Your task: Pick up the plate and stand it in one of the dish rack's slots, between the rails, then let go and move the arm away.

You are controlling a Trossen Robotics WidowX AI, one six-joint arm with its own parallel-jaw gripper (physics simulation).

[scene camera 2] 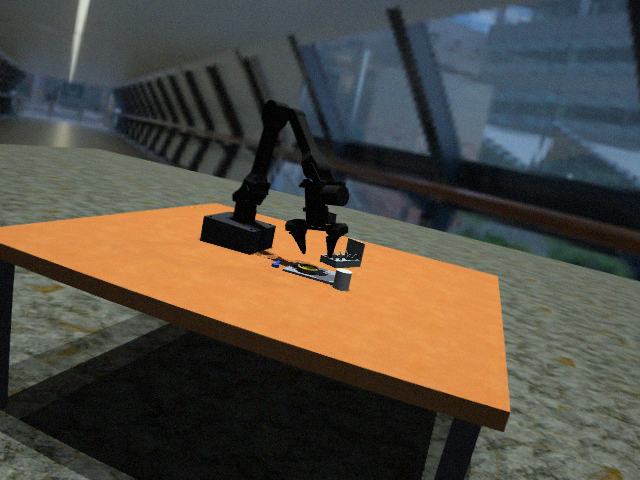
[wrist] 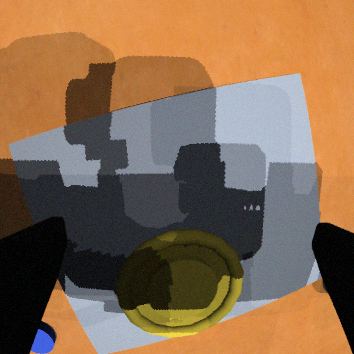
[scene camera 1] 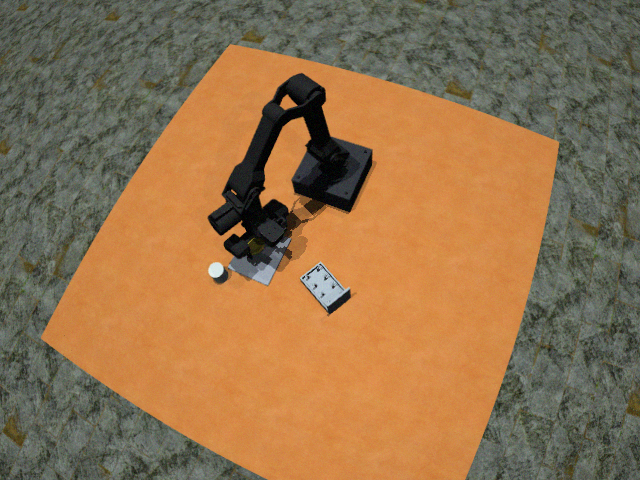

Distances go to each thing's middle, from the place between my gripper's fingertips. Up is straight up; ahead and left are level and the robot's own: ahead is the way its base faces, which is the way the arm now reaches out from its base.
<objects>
My hand is 10 mm short of the grey mat [scene camera 1: 262,267], 20 mm to the left of it and 50 mm above it. The rest, counted from my hand: grey dish rack [scene camera 1: 320,282]: 10 mm behind, 200 mm to the left, 10 mm below.
</objects>
